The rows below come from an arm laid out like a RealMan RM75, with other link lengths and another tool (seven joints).
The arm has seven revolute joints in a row. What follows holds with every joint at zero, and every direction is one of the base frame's. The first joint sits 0.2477 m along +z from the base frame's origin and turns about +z. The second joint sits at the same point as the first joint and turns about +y. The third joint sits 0.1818 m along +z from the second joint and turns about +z. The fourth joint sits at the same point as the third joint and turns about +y. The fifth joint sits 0.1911 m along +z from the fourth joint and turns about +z. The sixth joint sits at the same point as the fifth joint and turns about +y. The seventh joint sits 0.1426 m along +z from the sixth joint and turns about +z. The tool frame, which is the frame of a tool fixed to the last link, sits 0.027 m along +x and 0.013 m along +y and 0.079 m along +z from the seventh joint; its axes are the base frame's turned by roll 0, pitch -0.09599 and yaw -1.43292 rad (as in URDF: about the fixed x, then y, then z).
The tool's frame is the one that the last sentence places.
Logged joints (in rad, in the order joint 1, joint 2, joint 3, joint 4, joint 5, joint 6, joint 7), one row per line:
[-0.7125, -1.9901, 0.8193, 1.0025, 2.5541, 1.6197, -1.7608]
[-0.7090, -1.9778, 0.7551, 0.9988, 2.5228, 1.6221, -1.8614]
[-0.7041, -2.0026, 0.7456, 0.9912, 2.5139, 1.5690, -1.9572]
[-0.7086, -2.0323, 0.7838, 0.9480, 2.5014, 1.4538, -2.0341]
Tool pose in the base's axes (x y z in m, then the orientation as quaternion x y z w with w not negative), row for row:
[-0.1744, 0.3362, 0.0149, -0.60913, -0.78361, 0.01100, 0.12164]
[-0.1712, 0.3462, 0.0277, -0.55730, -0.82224, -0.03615, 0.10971]
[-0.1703, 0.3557, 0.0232, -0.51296, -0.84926, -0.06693, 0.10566]
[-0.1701, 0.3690, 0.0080, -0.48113, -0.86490, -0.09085, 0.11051]
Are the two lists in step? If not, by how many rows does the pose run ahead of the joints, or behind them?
They are in step.
